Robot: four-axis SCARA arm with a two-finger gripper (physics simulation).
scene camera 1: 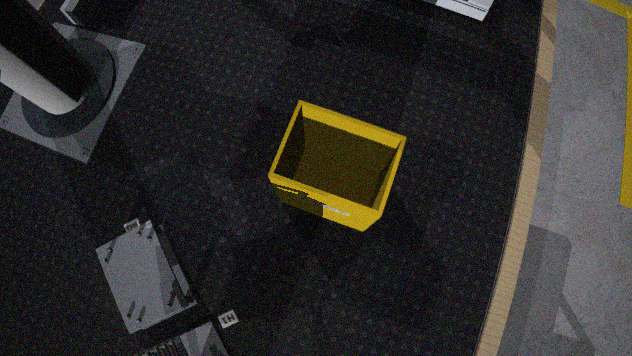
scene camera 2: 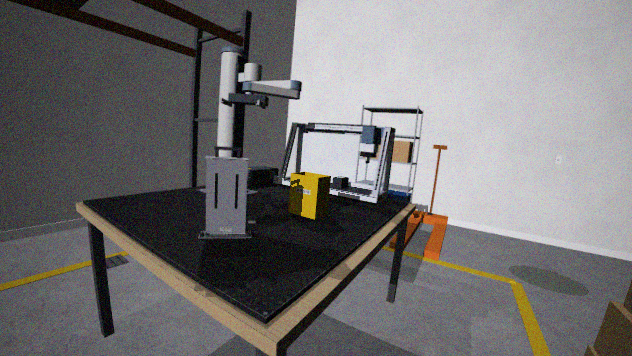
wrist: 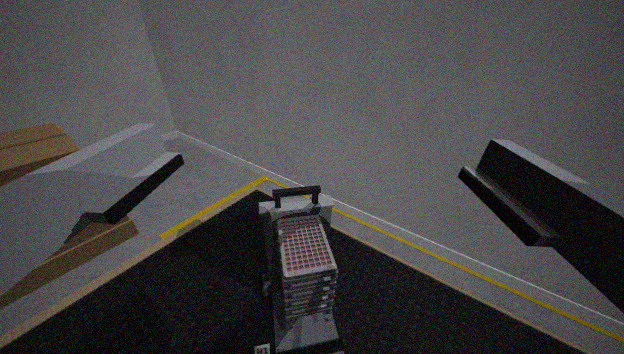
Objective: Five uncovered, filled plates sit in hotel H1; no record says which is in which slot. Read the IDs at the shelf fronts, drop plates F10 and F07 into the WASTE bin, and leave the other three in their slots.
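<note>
Hotel H1 stands upright on the table, with a black handle on top. In the wrist view a stack of plates fills its front; the top plate is uncovered with reddish wells. The plate IDs are too small and dark to read. The H1 tag lies by its foot. The yellow WASTE bin stands open-topped, and no plate shows inside. My gripper is open and empty, high above the table, facing the hotel from a distance.
A grey stand with small pegs is beside the hotel. The arm's base plate is at the upper left in scene camera 1. A white gantry machine stands behind the bin. The wooden table edge bounds the black top.
</note>
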